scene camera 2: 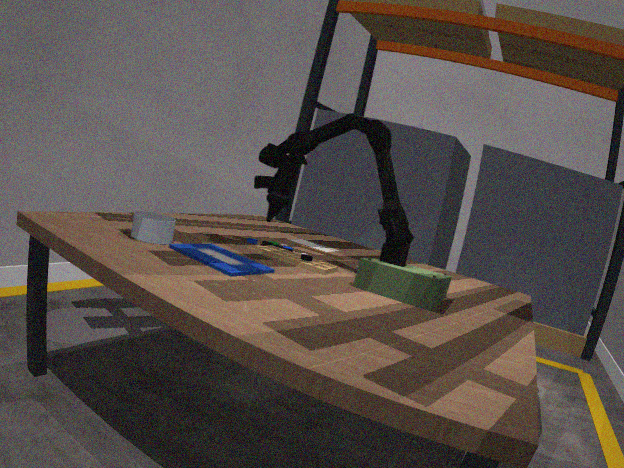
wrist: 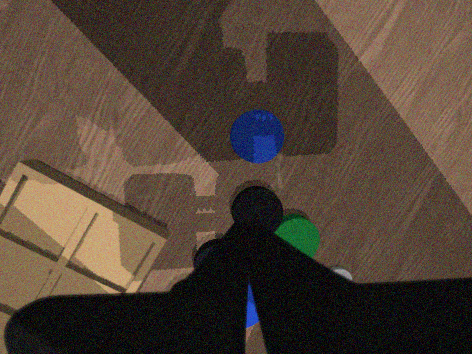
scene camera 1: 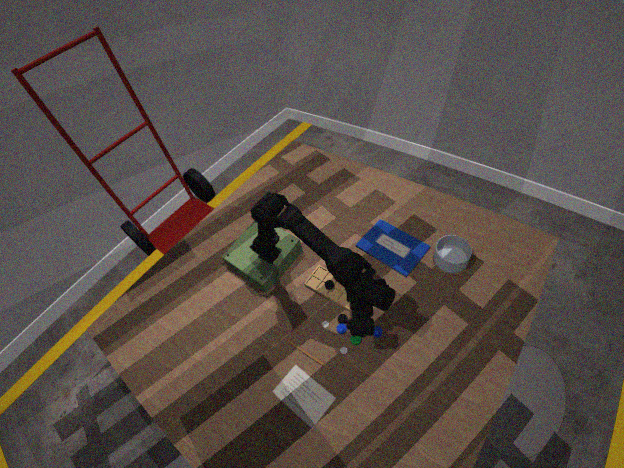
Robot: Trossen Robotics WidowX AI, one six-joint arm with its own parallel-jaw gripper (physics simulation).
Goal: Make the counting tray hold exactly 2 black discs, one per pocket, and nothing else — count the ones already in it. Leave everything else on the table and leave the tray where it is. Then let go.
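The counting tray (scene camera 1: 316,283) (scene camera 2: 325,266) (wrist: 107,207) is pale, shallow and divided into pockets. A black disc (scene camera 1: 329,284) (scene camera 2: 305,257) sits in it; the arm hides part of the tray in scene camera 1, and the wrist view shows part of it. My gripper (scene camera 1: 361,333) (scene camera 2: 271,219) (wrist: 245,232) is shut and empty, above the loose discs beside the tray. A black disc (wrist: 256,205) lies on the table below the fingertips. Another black disc (scene camera 1: 342,318) (wrist: 205,251) lies nearer the tray, partly hidden by a finger in the wrist view.
Near the gripper lie a blue disc (scene camera 1: 378,331) (wrist: 257,136), a second blue disc (scene camera 1: 341,328), a green disc (scene camera 1: 356,340) (wrist: 300,235) and white pieces (scene camera 1: 325,323) (scene camera 1: 343,350). A blue panel (scene camera 1: 379,228), grey round container (scene camera 1: 452,254), thin stick (scene camera 1: 308,353) and paper (scene camera 1: 302,390) lie farther out.
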